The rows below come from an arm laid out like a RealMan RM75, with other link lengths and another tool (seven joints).
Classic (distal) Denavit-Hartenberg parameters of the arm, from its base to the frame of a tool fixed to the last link. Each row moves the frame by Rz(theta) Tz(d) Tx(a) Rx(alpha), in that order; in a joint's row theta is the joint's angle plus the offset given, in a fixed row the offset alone. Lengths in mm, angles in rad.
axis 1: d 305.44; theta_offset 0; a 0; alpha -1.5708
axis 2: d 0; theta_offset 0; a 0; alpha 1.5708
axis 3: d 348.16; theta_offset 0; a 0; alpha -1.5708
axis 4: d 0; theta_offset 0; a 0; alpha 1.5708
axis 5: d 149.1; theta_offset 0; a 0; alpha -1.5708
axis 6: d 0; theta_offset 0; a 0; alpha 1.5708
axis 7: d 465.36; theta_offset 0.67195; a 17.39; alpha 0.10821
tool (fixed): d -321.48; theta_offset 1.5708; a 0; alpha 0
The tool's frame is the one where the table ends.
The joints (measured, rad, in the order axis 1, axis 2, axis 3, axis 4, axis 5, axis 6, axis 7), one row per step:
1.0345 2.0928 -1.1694 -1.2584 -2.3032 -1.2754 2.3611
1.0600 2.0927 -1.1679 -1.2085 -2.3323 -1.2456 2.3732
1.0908 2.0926 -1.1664 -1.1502 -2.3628 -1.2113 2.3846
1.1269 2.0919 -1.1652 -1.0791 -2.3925 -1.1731 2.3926
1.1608 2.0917 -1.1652 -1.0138 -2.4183 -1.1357 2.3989
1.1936 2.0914 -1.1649 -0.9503 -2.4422 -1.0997 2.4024
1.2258 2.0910 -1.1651 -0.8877 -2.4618 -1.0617 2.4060
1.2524 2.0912 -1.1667 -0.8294 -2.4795 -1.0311 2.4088
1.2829 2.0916 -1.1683 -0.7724 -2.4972 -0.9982 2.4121
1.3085 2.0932 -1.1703 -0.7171 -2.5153 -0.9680 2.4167
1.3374 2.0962 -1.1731 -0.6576 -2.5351 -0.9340 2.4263
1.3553 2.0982 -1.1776 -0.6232 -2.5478 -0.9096 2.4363
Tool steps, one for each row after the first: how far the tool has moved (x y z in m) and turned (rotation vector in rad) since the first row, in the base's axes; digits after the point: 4 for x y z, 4 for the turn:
-0.0022 0.0083 -0.0043 0.0112 -0.0131 -0.0269
-0.0054 0.0171 -0.0094 0.0227 -0.0288 -0.0525
-0.0088 0.0261 -0.0156 0.0313 -0.0489 -0.0770
-0.0124 0.0336 -0.0216 0.0404 -0.0680 -0.0948
-0.0157 0.0403 -0.0273 0.0491 -0.0884 -0.1083
-0.0194 0.0463 -0.0328 0.0583 -0.1057 -0.1197
-0.0207 0.0504 -0.0385 0.0620 -0.1264 -0.1319
-0.0242 0.0545 -0.0439 0.0688 -0.1461 -0.1379
-0.0254 0.0574 -0.0497 0.0731 -0.1676 -0.1476
-0.0274 0.0599 -0.0562 0.0784 -0.1895 -0.1585
-0.0292 0.0615 -0.0600 0.0858 -0.2016 -0.1636

